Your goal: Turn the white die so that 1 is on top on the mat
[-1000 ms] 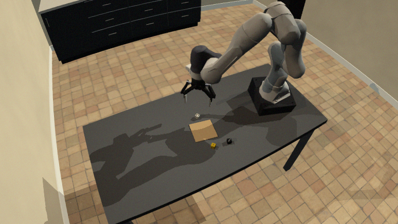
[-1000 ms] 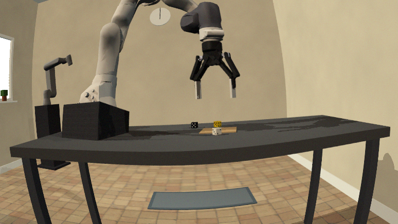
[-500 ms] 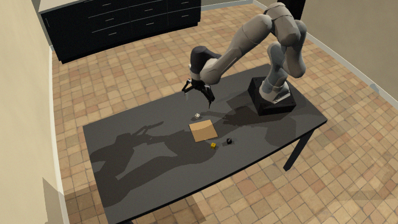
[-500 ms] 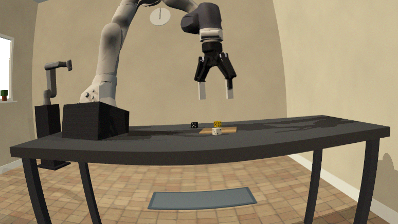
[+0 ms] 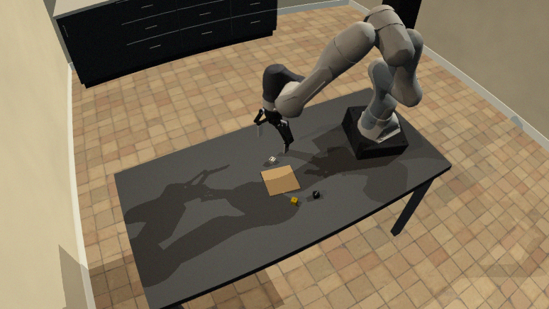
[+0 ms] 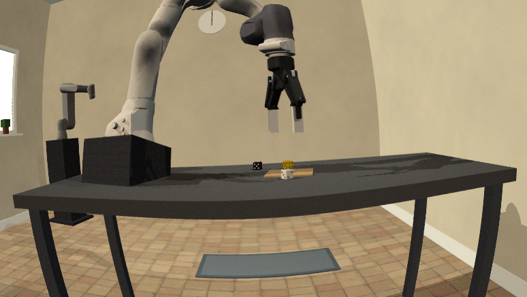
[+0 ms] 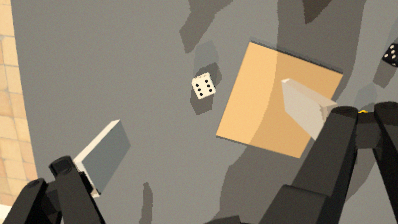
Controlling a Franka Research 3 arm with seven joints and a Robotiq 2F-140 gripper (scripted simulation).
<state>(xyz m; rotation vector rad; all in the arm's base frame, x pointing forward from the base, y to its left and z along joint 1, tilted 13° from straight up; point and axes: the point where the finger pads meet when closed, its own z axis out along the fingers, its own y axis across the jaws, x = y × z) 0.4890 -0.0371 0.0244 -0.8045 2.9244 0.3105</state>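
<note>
Now: hand 120 mm above the white die. The rest, counted from my hand: tan mat: 130 mm below, 110 mm to the left; yellow die: 240 mm to the left, 120 mm below, 20 mm behind; black die: 240 mm to the left, 120 mm below, 120 mm behind.
</note>
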